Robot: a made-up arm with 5 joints. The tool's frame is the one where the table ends. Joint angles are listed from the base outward.
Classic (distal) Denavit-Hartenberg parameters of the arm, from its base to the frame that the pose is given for. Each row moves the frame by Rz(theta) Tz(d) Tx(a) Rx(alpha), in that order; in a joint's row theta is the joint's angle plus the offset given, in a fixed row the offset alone. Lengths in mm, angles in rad.
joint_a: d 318.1, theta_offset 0, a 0, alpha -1.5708
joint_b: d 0, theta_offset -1.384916, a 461.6, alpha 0
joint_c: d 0, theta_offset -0.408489, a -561.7, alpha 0
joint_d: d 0, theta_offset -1.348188, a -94.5, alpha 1.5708
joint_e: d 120.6, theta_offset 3.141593, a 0, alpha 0
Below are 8 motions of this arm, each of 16 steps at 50 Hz.
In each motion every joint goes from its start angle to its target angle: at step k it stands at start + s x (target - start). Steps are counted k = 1, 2, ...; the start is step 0. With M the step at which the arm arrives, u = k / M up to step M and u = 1 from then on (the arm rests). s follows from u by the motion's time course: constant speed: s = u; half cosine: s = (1 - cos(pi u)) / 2; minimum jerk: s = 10 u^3 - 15 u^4 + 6 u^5.
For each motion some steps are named. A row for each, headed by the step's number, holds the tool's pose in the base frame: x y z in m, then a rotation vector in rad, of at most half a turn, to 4 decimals.
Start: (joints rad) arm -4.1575 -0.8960 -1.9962 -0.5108 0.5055
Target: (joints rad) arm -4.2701 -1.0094 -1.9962 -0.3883 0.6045
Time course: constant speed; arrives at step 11
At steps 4, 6, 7, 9, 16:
4: 0.2189 -0.3878 1.3095 0.1871 0.1820 -0.5125
6: 0.2196 -0.4084 1.3029 0.1893 0.1772 -0.5150
7: 0.2197 -0.4187 1.2994 0.1904 0.1748 -0.5162
9: 0.2191 -0.4392 1.2922 0.1925 0.1700 -0.5187
16: 0.2178 -0.4598 1.2846 0.1945 0.1652 -0.5212

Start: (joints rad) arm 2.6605 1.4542 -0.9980 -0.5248 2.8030
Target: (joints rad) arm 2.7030 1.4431 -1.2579 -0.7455 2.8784
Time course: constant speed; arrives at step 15
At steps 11, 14, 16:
11: -0.5198 0.2511 -0.3418 -2.9186 0.2437 0.5959
14: -0.5552 0.2623 -0.3273 -2.8589 0.2482 0.7267
16: -0.5667 0.2658 -0.3220 -2.8381 0.2495 0.7698

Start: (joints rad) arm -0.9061 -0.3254 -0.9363 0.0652 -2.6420
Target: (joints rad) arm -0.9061 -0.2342 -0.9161 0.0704 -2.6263
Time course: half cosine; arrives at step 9
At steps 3, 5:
3: 0.4023 -0.5134 0.7520 1.2851 1.5110 -0.2619
5: 0.4102 -0.5235 0.7267 1.3145 1.5372 -0.2525

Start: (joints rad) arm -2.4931 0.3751 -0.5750 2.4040 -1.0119
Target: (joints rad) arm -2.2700 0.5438 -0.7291 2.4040 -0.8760
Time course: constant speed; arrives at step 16
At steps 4, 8, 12, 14, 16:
4: -0.2569 -0.2183 0.1809 -0.6981 0.6244 -0.2534
8: -0.2544 -0.2419 0.1692 -0.7010 0.6133 -0.1704
12: -0.2498 -0.2654 0.1569 -0.7042 0.6027 -0.0873
14: -0.2466 -0.2772 0.1505 -0.7059 0.5975 -0.0457
16: -0.2429 -0.2888 0.1440 -0.7076 0.5924 -0.0041

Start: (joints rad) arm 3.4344 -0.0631 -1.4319 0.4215 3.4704
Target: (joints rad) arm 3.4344 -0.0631 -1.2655 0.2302 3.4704
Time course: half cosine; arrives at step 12
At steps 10, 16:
10: -0.7359 -0.2219 0.8005 2.4385 -0.0439 -1.4184
16: -0.7358 -0.2218 0.7945 2.4370 -0.0439 -1.4202

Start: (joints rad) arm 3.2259 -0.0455 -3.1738 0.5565 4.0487
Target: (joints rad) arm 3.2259 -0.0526 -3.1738 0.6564 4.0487
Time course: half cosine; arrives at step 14
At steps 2, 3, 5, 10, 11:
2: 0.1291 0.0109 1.4624 0.5396 -0.2354 -2.1006
3: 0.1287 0.0109 1.4625 0.5457 -0.2381 -2.0994
5: 0.1275 0.0108 1.4628 0.5636 -0.2459 -2.0960
10: 0.1238 0.0105 1.4634 0.6178 -0.2695 -2.0850
11: 0.1232 0.0104 1.4635 0.6259 -0.2731 -2.0832

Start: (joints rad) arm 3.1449 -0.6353 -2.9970 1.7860 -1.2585
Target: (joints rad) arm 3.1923 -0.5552 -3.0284 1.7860 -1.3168
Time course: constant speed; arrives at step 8
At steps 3, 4, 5, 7, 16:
3: 0.4550 0.0096 1.2932 0.8436 -1.1080 -1.0637
4: 0.4473 0.0121 1.2966 0.8549 -1.1076 -1.0629
5: 0.4396 0.0145 1.3001 0.8662 -1.1070 -1.0622
7: 0.4241 0.0190 1.3067 0.8889 -1.1056 -1.0607
16: 0.4163 0.0211 1.3099 0.9003 -1.1048 -1.0599

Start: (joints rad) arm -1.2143 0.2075 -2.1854 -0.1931 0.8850
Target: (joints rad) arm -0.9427 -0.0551 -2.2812 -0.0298 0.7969
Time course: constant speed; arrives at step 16
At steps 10, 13, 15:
10: 0.2522 -0.4341 1.3416 0.7215 -0.9822 2.6822
13: 0.2428 -0.3729 1.3710 0.7299 -0.9265 2.7324
15: 0.2330 -0.3325 1.3887 0.7336 -0.8893 2.7657

